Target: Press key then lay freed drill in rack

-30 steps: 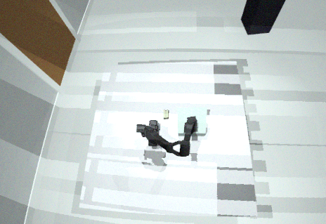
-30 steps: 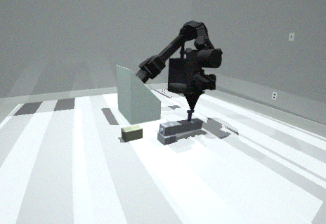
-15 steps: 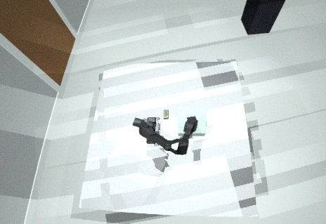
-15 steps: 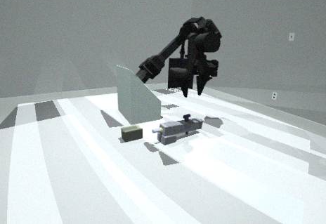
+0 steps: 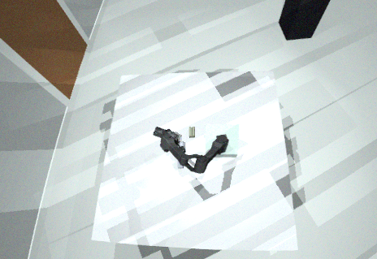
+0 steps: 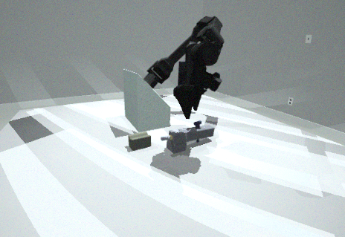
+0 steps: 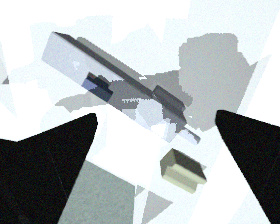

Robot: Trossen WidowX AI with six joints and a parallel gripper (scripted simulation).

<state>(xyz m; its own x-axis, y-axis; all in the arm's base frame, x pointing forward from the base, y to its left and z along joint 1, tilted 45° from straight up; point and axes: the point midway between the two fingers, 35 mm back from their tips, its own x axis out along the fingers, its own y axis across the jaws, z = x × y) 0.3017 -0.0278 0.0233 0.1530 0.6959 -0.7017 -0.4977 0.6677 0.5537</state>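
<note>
My gripper tip is now 3 cm past the drill, 3 cm to the left of it and 8 cm above it. The rest, counted from my gripper tip: small blue key 2 cm behind, 6 cm to the left, 8 cm below; then rack 11 cm behind, 13 cm to the right, 11 cm below; then grey housing 2 cm behind, 3 cm to the left, 9 cm below.
</note>
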